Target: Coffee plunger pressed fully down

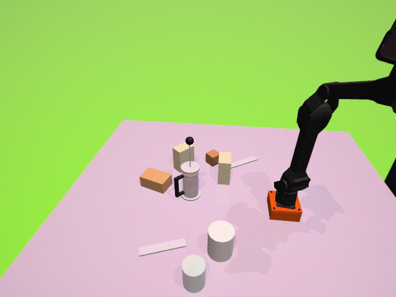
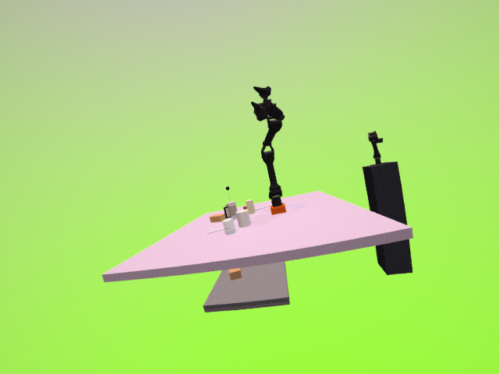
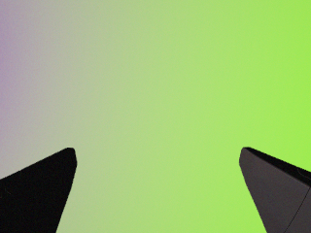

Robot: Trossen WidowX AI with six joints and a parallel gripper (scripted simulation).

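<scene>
Now: the coffee press 560 mm below my gripper tip, 430 mm ahead of it and 380 mm to the right of it. The rest, counted from my gripper tip: small orange cube 660 mm below, 630 mm to the right, 380 mm ahead.
</scene>
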